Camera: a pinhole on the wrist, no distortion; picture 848 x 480 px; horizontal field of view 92.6 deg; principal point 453.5 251.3 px. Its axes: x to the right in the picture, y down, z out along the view. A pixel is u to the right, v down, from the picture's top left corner.
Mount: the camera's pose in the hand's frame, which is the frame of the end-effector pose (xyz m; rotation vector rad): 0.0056 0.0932 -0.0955 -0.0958 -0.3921 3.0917
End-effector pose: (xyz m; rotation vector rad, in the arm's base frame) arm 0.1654 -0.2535 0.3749 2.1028 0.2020 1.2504
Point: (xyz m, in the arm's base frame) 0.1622 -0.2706 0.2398
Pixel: outside the picture
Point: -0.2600 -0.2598 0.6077
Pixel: behind the camera
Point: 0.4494 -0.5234 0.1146
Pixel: 548 229
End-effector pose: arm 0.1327 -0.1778 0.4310 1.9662 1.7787 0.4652
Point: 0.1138 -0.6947 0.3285
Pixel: outside the picture
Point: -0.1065 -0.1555 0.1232
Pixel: outside the picture
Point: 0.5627 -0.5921 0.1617
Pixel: 691 39
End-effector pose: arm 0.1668 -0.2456 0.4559 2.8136 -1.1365 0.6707
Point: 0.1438 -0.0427 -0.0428
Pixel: 690 280
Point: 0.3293 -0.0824 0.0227
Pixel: 554 343
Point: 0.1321 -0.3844 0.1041
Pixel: 511 69
